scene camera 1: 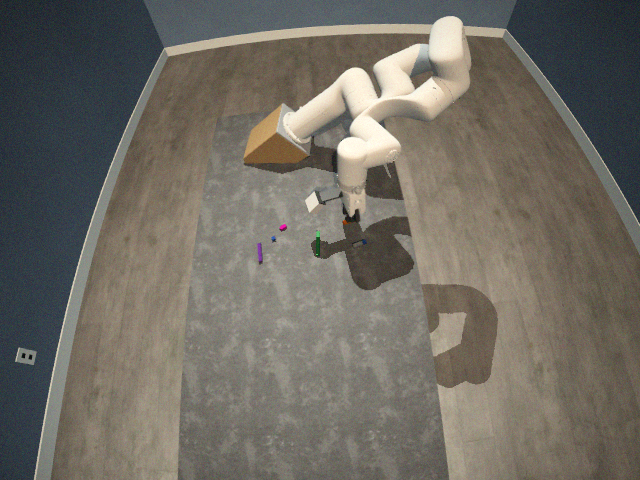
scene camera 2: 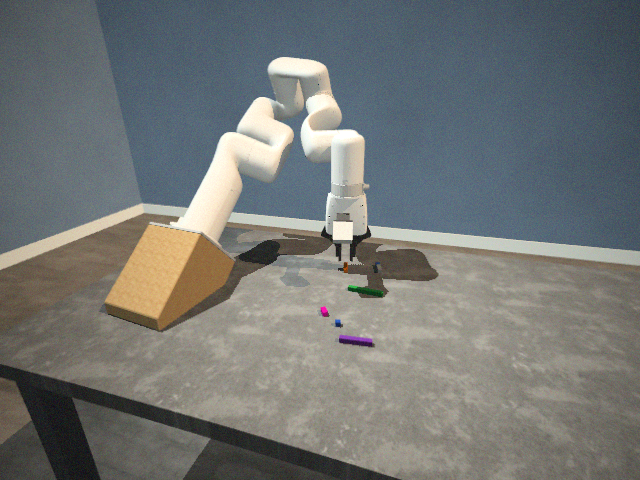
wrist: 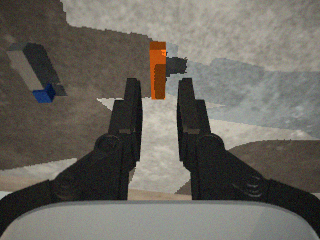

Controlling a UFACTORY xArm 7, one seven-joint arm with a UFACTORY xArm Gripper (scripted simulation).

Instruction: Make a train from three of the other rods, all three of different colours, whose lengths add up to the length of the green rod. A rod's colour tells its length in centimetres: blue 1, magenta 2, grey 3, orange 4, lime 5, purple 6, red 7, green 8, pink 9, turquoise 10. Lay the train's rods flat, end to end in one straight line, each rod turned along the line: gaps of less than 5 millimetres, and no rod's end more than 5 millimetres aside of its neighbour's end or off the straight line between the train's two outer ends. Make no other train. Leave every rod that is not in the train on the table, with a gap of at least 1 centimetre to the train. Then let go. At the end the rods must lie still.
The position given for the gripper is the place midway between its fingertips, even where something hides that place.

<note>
In view: the gripper (scene camera 2: 345,259), an orange rod (wrist: 157,50) and a grey rod (wrist: 26,62).
The gripper is seen too in scene camera 1 (scene camera 1: 349,216) and in the wrist view (wrist: 159,96).
</note>
